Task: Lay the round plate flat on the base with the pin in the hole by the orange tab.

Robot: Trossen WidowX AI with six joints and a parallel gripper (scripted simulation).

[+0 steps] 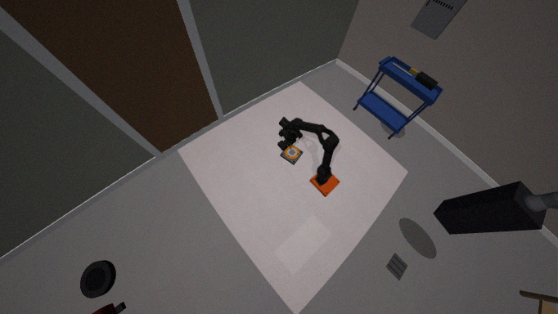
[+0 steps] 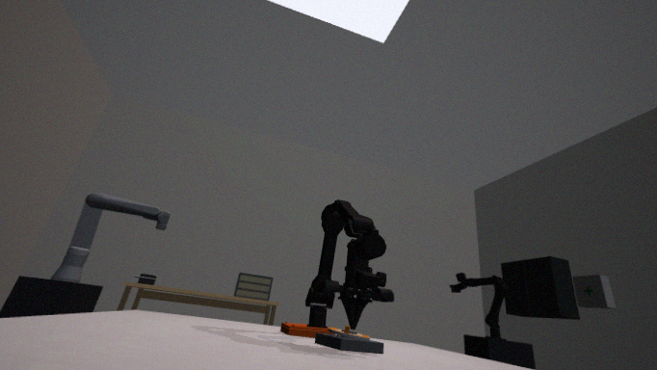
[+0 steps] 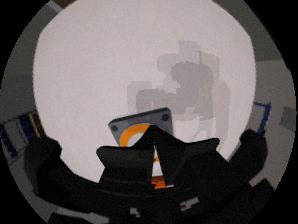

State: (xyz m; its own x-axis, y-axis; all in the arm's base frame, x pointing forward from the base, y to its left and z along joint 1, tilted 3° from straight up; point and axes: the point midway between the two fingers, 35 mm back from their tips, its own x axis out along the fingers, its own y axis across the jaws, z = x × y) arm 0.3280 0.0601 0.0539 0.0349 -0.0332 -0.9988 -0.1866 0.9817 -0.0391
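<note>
Right now the round plate is 30 mm behind my gripper tip and 10 mm below it. The rest, counted from my gripper tip: square base: 50 mm behind, 20 mm below.
</note>
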